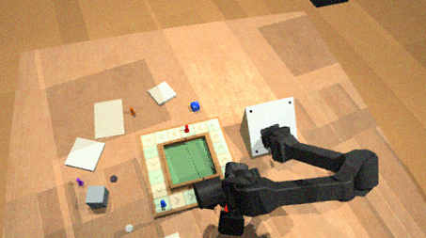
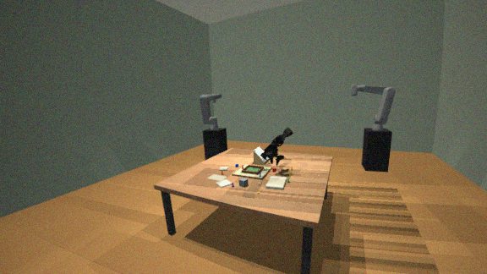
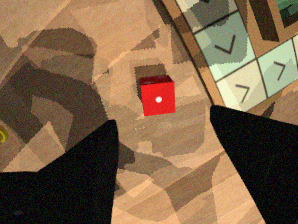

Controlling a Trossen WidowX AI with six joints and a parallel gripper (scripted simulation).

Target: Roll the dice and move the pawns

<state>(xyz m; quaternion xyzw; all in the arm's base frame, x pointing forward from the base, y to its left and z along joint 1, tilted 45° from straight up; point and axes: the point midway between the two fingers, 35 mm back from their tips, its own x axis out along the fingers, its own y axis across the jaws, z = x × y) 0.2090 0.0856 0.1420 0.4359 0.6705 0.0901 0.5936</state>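
Right now the red die is 50 mm below my gripper tip. Round my gripper tip: red pawn: 300 mm to the right, 30 mm below, 30 mm ahead; then blue pawn: 180 mm ahead, 80 mm to the right, 30 mm below; then blue die: 390 mm to the right, 50 mm below, 30 mm behind.
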